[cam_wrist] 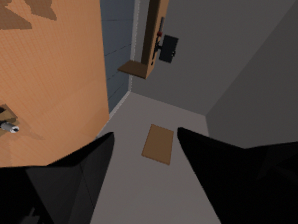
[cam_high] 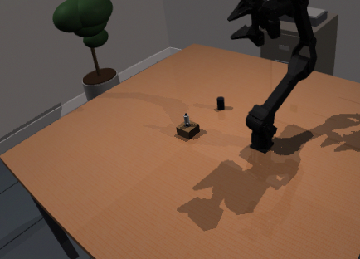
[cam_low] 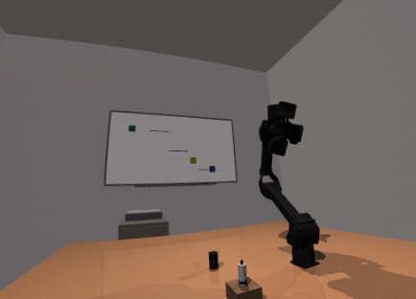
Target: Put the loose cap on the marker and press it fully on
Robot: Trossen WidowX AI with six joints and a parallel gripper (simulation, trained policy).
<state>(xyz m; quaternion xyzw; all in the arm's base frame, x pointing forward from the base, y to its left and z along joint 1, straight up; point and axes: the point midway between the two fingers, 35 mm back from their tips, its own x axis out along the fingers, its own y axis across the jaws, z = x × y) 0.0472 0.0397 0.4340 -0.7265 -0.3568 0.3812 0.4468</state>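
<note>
Now: the black cap 40 cm below my gripper tip, 20 cm ahead of it and 19 cm to the right of it.
</note>
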